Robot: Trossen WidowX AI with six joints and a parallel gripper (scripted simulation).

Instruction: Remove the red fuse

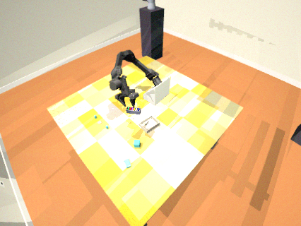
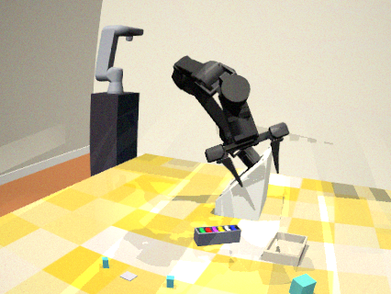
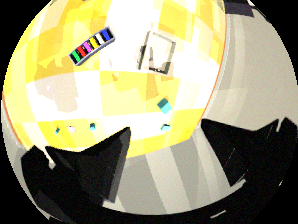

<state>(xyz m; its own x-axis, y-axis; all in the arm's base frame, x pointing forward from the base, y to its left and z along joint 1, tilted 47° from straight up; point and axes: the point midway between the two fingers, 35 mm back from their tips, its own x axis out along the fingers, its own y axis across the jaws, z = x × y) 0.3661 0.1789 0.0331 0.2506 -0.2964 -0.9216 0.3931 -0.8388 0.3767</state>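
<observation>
Now: gripper tip 200 mm above the red fuse, 140 mm to the left of it and 80 mm past it. From my gripper tip the other things lie so: pale tray (220 mm below, 110 mm behind, 80 mm to the left).
</observation>
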